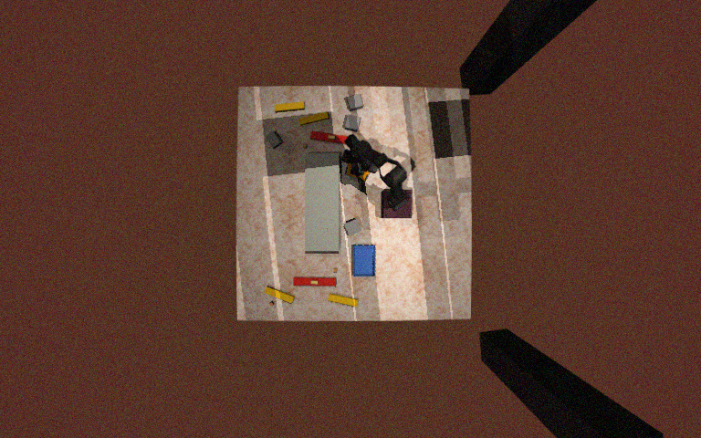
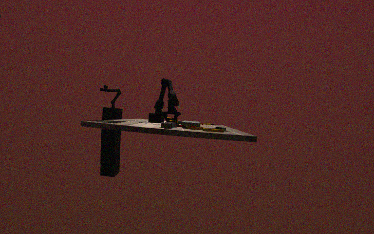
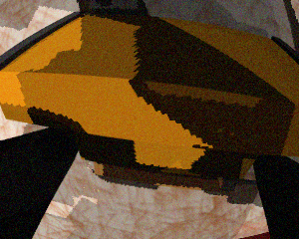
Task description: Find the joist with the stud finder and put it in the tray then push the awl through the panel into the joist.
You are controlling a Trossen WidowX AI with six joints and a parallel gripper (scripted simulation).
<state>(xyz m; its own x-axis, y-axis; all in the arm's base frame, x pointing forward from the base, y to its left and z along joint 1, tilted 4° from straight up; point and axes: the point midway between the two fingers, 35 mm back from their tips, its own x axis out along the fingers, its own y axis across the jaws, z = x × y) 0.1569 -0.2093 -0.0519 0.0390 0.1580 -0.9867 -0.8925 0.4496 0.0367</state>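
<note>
Now: gripper tip 10 mm short of the awl, 40 mm to the left of it and 20 mm above it. Also, from my gripper tip: stud finder: 20 mm ahead; then blue tray: 20 mm ahead, 510 mm to the left, 10 mm below.
</note>
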